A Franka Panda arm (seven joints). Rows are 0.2 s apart.
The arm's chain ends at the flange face. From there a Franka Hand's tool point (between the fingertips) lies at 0.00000 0.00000 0.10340 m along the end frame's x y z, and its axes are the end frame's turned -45 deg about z.
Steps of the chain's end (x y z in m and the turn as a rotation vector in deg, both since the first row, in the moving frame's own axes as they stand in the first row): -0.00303 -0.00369 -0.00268 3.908 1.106 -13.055; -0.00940 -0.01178 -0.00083 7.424 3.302 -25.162; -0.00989 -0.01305 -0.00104 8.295 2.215 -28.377; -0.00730 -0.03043 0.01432 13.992 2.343 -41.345
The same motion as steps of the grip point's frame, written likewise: 0.00640 -0.00902 -0.00294 1.981 3.545 -13.055; 0.01375 -0.02300 -0.00185 2.915 7.584 -25.162; 0.01318 -0.02689 -0.00218 4.299 7.432 -28.377; 0.03013 -0.04731 0.01130 8.237 11.551 -41.345
